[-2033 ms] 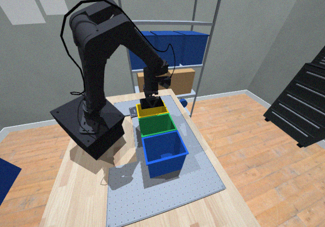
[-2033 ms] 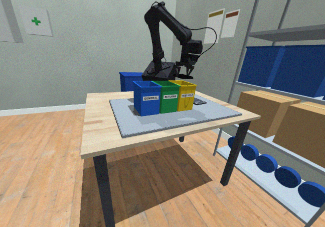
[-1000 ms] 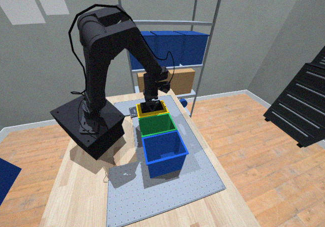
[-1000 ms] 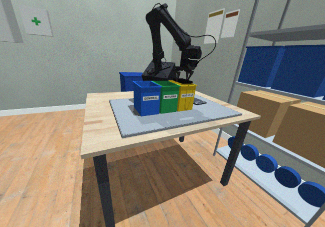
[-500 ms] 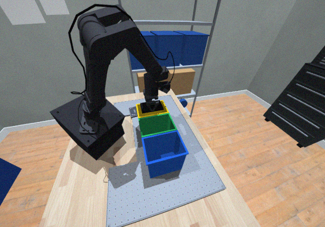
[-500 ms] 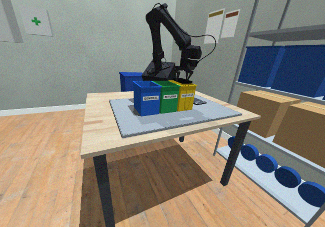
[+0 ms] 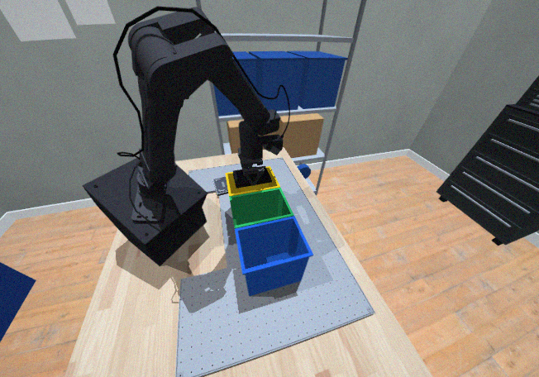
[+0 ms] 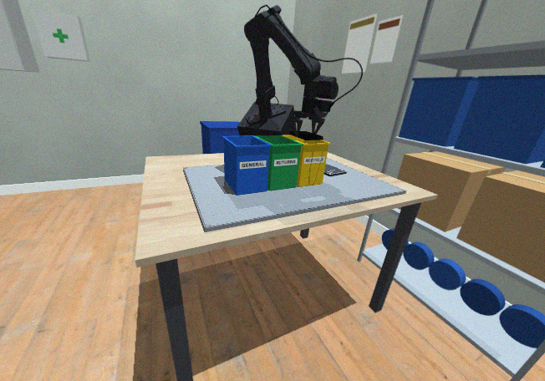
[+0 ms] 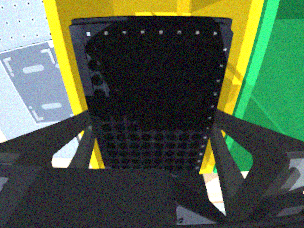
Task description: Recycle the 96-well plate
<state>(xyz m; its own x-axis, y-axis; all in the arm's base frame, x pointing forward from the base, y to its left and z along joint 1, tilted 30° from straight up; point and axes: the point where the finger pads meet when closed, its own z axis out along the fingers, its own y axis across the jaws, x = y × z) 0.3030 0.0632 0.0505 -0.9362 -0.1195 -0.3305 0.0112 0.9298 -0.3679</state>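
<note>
Now: hand right at the black 96-well plate. From my hand the other things lie so: green returns bin (130 mm to the right, 110 mm below); yellow recycle bin (110 mm below); blue general bin (270 mm to the right, 110 mm below).
</note>
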